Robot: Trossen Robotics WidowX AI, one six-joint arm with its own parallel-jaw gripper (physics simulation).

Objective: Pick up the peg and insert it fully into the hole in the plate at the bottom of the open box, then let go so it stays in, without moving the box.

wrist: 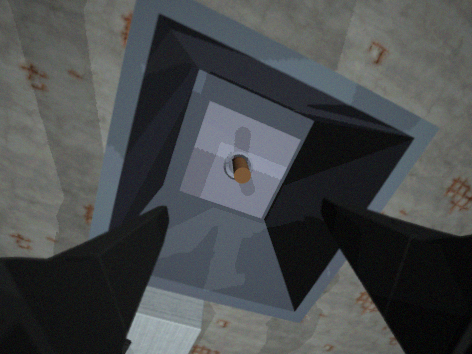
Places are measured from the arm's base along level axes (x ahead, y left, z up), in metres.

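Where they show: gripper, between the fingertips: [245, 209].
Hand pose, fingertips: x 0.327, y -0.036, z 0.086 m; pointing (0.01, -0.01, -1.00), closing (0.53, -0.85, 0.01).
After its pixels a point has its place.
The orange-brown peg [242, 173] @(x 0.332, y -0.035, z 0.034 m) stands upright in the ringed hole [228, 173] @(x 0.318, y -0.030, z 0.006 m) of the pale plate at the bottom of the box, with its upper part and round top above the plate. The pale square plate [210, 125] @(x 0.350, y 0.006, z 0.004 m) lies on the floor of the open blue-grey box [385, 107] @(x 0.411, y -0.069, z 0.084 m). My gripper [245, 209] @(x 0.327, y -0.036, z 0.086 m) is wide open and empty, above the box. Its two dark fingers are apart from the peg, one to each side in the lower half of the view. How deep the peg sits cannot be seen.
The box's sloping-looking walls and rim surround the plate on all sides. A pale block [167, 320] @(x 0.094, y -0.060, z 0.001 m) stands at the lower left, just outside the box rim and partly hidden by the left finger. The grey table top [425, 60] @(x 0.528, y -0.171, z -0.054 m) with rusty marks lies around the box.
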